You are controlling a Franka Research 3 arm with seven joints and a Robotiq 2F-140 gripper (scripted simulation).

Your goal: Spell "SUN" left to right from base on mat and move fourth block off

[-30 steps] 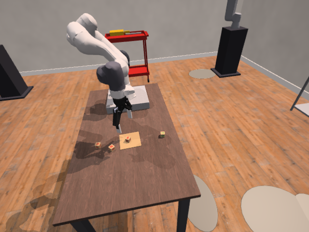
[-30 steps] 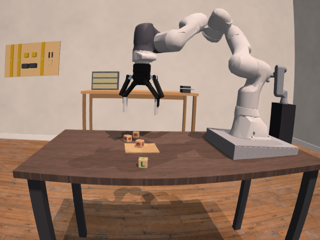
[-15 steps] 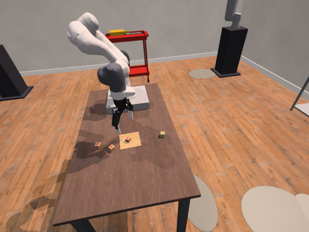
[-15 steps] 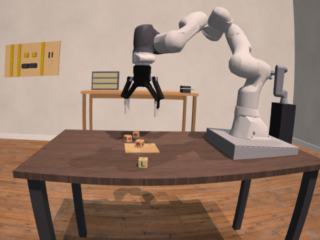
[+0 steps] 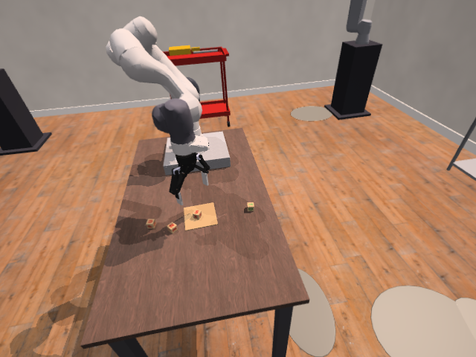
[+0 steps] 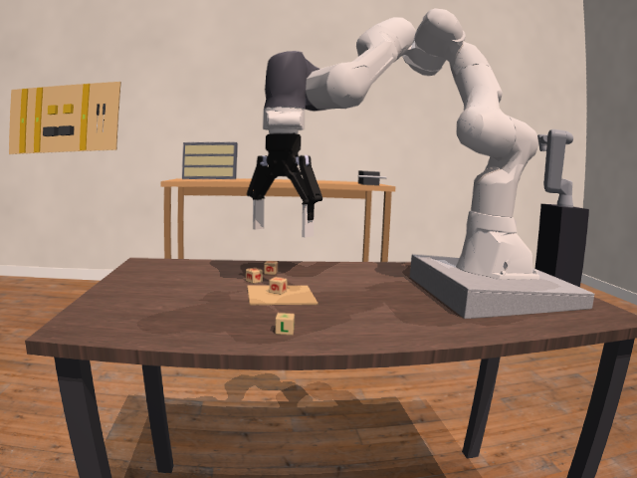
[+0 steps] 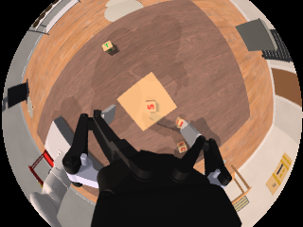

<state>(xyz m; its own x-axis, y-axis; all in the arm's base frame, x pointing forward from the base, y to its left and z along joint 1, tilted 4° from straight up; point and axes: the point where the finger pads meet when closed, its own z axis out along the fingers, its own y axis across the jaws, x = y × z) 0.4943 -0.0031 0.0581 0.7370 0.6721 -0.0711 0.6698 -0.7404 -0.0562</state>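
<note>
Now: the S block 10 mm ahead of my hand and 130 mm below it. Also, from my hand: mat (10 mm to the left, 140 mm below); then N block (60 mm ahead, 110 mm to the right, 130 mm below); then U block (10 mm ahead, 200 mm to the right, 130 mm below).
</note>
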